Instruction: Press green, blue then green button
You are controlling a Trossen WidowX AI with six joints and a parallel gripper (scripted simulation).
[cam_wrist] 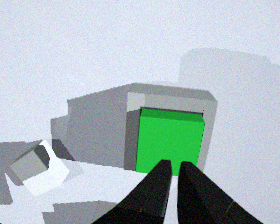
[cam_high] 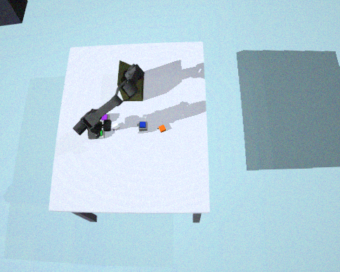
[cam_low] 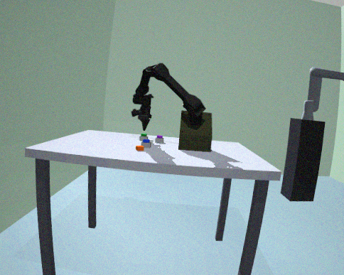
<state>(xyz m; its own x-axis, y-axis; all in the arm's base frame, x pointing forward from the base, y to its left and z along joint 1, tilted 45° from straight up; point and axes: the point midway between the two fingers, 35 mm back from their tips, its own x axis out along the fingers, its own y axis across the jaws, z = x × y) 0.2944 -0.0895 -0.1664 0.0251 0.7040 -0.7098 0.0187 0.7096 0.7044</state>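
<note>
My gripper tip is now 30 mm above the green button. Also, from my gripper tip: purple button 100 mm behind, 30 mm to the left, 30 mm below; white block 100 mm to the left, 50 mm below, 50 mm behind; blue button 260 mm to the left, 40 mm behind, 30 mm below.
</note>
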